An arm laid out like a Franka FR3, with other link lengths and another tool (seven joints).
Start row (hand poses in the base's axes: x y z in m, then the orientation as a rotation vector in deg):
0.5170 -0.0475 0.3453 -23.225 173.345 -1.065
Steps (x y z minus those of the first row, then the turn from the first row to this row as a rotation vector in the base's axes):
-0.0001 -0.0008 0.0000 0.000 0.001 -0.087
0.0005 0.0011 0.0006 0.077 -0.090 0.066
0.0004 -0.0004 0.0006 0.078 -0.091 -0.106
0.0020 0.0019 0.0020 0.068 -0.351 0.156
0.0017 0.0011 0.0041 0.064 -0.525 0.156
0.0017 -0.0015 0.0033 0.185 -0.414 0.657
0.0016 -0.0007 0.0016 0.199 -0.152 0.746
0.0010 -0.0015 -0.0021 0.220 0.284 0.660
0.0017 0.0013 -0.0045 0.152 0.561 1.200
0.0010 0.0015 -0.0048 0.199 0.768 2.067
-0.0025 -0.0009 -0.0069 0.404 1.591 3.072
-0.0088 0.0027 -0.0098 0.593 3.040 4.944
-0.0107 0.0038 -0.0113 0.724 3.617 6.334
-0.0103 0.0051 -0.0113 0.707 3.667 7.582
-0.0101 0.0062 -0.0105 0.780 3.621 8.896
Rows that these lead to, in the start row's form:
0.5169 -0.0483 0.3453 -23.094 173.364 -1.071
0.5175 -0.0464 0.3459 -23.306 173.234 -0.962
0.5174 -0.0479 0.3459 -23.046 173.269 -0.972
0.5190 -0.0456 0.3473 -23.408 172.959 -1.021
0.5187 -0.0464 0.3494 -23.386 172.789 -1.061
0.5187 -0.0490 0.3486 -24.145 172.777 -0.822
0.5186 -0.0482 0.3469 -24.314 173.014 -0.743
0.5180 -0.0490 0.3432 -24.243 173.458 -0.631
0.5187 -0.0462 0.3408 -25.104 173.619 -0.641
0.5180 -0.0460 0.3405 -26.443 173.617 -0.469
0.5145 -0.0484 0.3384 -28.074 174.155 0.078
0.5082 -0.0448 0.3355 -31.143 175.055 0.797
0.5063 -0.0437 0.3340 -33.354 175.203 1.217
0.5067 -0.0424 0.3340 -35.269 174.875 1.288
0.5069 -0.0413 0.3348 -37.252 174.400 1.482

